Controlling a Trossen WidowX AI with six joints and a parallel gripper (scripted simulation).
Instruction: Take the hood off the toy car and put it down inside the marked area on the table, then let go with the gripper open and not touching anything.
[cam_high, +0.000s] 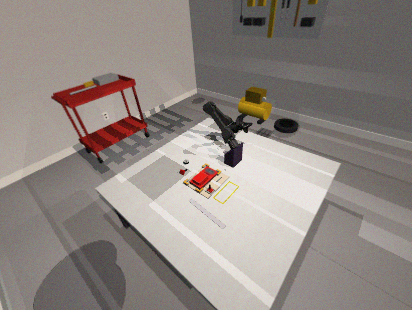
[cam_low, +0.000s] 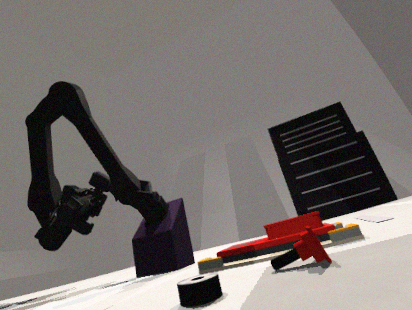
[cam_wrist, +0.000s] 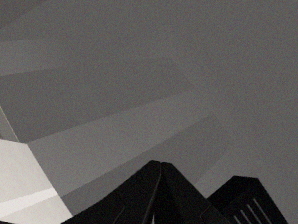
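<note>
My gripper tip is now 54 cm short of the red hood, 10 cm to the left of it and 21 cm above it. Round my gripper tip: black wheel (44 cm ahead, 33 cm to the right, 24 cm below).
</note>
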